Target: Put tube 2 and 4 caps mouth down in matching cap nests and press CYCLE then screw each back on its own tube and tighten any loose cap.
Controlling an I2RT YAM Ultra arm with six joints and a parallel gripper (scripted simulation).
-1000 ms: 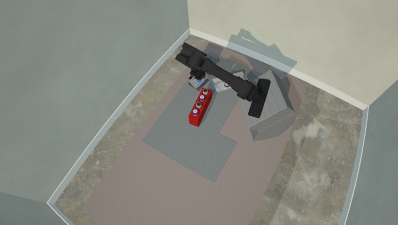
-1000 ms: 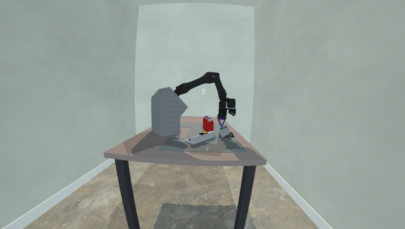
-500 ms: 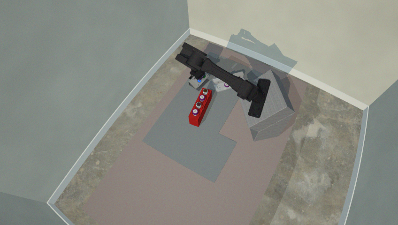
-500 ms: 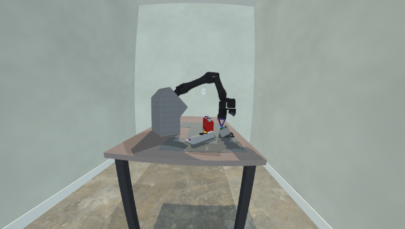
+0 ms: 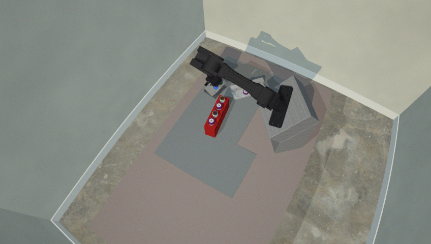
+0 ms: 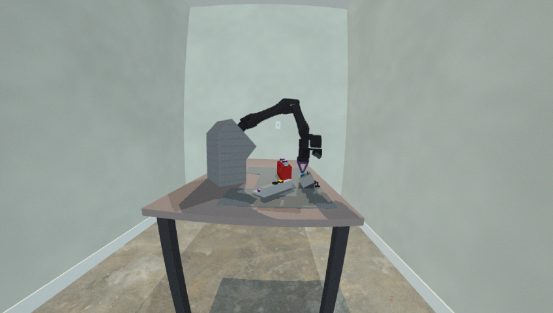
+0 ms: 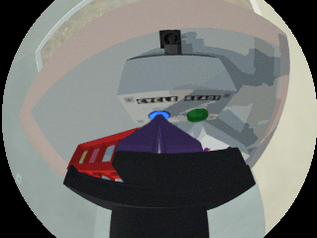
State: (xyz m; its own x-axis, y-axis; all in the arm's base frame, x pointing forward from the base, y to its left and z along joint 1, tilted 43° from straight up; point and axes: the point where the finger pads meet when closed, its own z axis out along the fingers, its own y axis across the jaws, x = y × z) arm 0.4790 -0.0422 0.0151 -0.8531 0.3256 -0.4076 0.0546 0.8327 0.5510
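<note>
The key desk is 20 mm ahead of my hand, 20 mm to the right of it and 20 mm below it. Also, from my hand: blue cycle key 10 mm below; then green ready key 50 mm to the right, 10 mm below.
</note>
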